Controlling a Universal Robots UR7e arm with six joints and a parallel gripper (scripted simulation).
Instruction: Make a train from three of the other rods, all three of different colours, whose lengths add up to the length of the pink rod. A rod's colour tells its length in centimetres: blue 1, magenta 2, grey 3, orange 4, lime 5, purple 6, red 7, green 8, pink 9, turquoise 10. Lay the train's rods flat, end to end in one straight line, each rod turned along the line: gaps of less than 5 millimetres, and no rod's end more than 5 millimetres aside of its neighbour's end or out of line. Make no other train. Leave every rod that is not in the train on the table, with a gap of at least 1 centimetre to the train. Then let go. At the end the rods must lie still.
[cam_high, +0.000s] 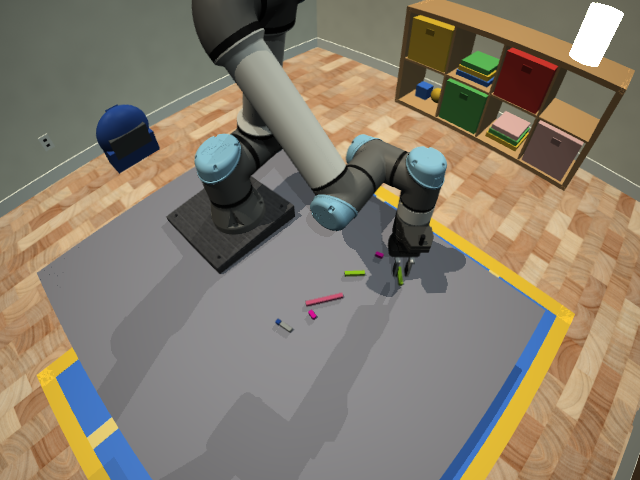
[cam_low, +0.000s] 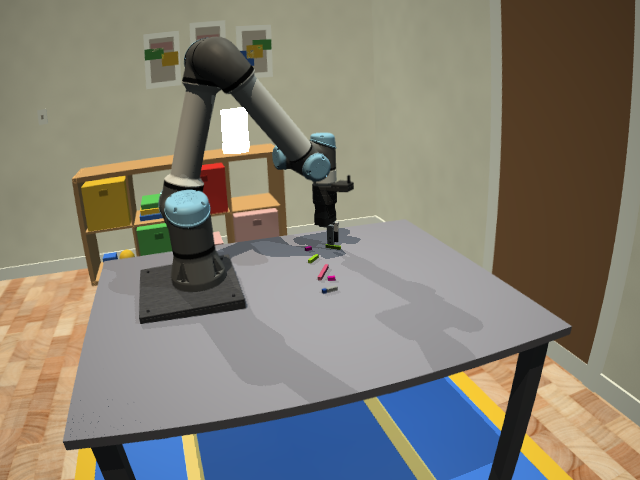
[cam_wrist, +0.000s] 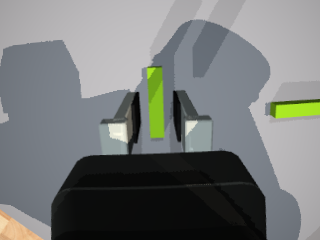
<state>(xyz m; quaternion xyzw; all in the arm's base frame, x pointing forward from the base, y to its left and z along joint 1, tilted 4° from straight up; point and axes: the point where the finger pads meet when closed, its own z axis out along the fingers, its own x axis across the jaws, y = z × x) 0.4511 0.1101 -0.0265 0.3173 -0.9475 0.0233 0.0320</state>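
Now: the lime rod 30 mm below my hand. The rest, counted from my hand: blue rod 280 mm to the right, 160 mm behind, 30 mm below; pink rod 170 mm to the right, 110 mm behind, 30 mm below; grey rod 280 mm to the right, 130 mm behind, 30 mm below.
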